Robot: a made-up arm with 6 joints. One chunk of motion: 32 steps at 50 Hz.
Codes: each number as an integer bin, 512 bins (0 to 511) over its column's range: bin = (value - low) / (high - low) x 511, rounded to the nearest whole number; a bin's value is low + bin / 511 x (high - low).
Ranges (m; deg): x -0.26..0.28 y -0.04..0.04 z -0.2..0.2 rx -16..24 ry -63..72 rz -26..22
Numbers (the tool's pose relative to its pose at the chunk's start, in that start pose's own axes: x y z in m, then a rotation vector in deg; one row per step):
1: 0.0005 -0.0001 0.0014 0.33 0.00 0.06
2: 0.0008 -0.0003 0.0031 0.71 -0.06 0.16
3: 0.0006 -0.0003 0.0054 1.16 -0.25 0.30
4: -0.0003 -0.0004 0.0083 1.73 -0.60 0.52
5: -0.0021 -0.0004 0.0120 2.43 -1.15 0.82
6: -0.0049 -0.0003 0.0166 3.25 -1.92 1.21
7: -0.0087 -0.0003 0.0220 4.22 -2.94 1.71
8: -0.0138 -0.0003 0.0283 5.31 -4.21 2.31
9: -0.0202 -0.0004 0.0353 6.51 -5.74 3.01
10: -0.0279 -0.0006 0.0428 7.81 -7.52 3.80
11: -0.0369 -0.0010 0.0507 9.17 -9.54 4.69
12: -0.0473 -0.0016 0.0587 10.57 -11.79 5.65
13: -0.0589 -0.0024 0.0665 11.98 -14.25 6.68
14: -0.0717 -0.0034 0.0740 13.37 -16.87 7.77
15: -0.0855 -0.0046 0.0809 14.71 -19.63 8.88
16: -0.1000 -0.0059 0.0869 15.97 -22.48 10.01
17: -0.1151 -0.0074 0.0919 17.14 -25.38 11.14
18: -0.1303 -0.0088 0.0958 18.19 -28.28 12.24
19: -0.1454 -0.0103 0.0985 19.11 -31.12 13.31
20: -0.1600 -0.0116 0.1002 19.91 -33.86 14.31
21: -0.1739 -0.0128 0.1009 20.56 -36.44 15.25
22: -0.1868 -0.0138 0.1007 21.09 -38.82 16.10
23: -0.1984 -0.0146 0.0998 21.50 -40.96 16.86
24: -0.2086 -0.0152 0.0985 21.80 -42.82 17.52
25: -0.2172 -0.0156 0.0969 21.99 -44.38 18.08
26: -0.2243 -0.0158 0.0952 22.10 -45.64 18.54
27: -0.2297 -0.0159 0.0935 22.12 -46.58 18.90
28: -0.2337 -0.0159 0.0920 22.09 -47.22 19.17
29: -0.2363 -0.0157 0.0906 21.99 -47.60 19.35
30: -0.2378 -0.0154 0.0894 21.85 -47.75 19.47
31: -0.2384 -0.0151 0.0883 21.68 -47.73 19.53
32: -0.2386 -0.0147 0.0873 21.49 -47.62 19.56
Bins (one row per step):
1: 247 255 257 209 238 277
2: 247 254 259 213 238 278
3: 247 254 262 219 238 280
4: 246 253 266 227 236 282
5: 244 253 271 235 234 286
6: 241 254 277 246 231 290
7: 238 254 284 258 227 295
8: 233 254 292 272 223 301
9: 227 253 301 288 217 309
10: 220 252 310 304 210 317
11: 211 249 320 322 202 327
12: 201 245 330 339 194 337
13: 190 240 340 357 185 348
14: 178 234 350 375 175 360
15: 165 226 359 392 164 371
16: 151 218 367 408 153 383
17: 137 208 373 423 142 395
18: 123 199 378 437 131 407
19: 108 190 381 449 121 418
20: 95 181 384 459 110 429
21: 81 174 384 467 101 439
22: 69 167 384 474 92 448
23: 58 162 383 479 83 456
24: 49 158 381 483 76 463
25: 41 156 379 485 70 469
26: 34 155 377 487 66 474
27: 29 154 375 487 62 478
28: 25 154 373 487 60 481
29: 22 155 371 485 58 483
30: 21 157 370 484 58 484
31: 20 159 368 481 58 485
32: 20 162 367 479 58 485

